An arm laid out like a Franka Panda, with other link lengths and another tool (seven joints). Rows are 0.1 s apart.
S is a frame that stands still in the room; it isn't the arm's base.
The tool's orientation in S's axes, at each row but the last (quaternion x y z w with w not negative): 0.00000 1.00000 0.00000 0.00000; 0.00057 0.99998 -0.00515 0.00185; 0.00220 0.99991 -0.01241 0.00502; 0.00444 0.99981 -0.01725 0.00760; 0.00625 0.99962 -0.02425 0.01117
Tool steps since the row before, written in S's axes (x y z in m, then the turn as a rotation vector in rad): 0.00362 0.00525 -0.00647 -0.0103 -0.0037 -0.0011; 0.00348 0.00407 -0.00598 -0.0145 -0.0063 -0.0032; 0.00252 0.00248 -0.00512 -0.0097 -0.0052 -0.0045; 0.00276 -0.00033 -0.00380 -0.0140 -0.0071 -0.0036; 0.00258 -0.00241 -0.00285 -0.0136 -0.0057 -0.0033
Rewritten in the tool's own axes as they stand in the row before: -0.00362 0.00525 0.00647 0.0103 -0.0037 0.0011; -0.00345 0.00414 0.00595 0.0145 -0.0063 0.0032; -0.00246 0.00262 0.00508 0.0097 -0.0051 0.0045; -0.00270 -0.00017 0.00385 0.0140 -0.0071 0.0036; -0.00254 -0.00224 0.00302 0.0136 -0.0057 0.0033
